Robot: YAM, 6 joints.
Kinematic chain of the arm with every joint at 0, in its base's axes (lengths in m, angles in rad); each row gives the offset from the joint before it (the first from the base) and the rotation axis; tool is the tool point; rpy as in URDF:
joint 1: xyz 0 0 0.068 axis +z
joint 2: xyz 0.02 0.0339 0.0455 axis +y
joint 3: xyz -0.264 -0.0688 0 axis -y
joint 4: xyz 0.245 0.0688 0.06 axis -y
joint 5: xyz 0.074 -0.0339 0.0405 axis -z
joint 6: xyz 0.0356 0 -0.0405 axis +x
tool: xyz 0 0 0 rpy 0 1.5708 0
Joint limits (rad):
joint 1: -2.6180..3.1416
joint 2: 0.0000..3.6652
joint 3: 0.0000..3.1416
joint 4: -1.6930..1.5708
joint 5: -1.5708..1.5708
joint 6: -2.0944..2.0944
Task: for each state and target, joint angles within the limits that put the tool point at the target. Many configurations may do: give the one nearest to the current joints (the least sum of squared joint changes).
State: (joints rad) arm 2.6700 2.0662 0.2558 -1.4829 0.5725 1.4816
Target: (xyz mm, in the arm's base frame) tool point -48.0 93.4 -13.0
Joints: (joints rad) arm 2.2504 2.5983 0.6213 -1.0256 0.6437 1.4816
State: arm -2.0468 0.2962 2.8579 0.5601 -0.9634 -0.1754
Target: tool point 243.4 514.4 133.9
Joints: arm -1.9579 0.2337 3.1180 0.7743 -1.0696 -0.1754
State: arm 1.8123 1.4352 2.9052 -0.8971 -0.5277 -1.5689
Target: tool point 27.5 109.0 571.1
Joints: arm 1.2185 1.2874 2.3553 -1.4434 -0.3377 -1.5689
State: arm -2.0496 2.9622 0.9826 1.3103 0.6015 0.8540
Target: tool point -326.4 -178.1 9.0
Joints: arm -2.5819 2.4812 0.8397 1.4656 0.6791 0.8540
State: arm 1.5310 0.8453 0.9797 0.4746 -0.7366 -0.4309
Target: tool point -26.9 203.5 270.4
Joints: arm 1.5818 0.8995 0.4882 0.3424 -0.7650 -0.4309
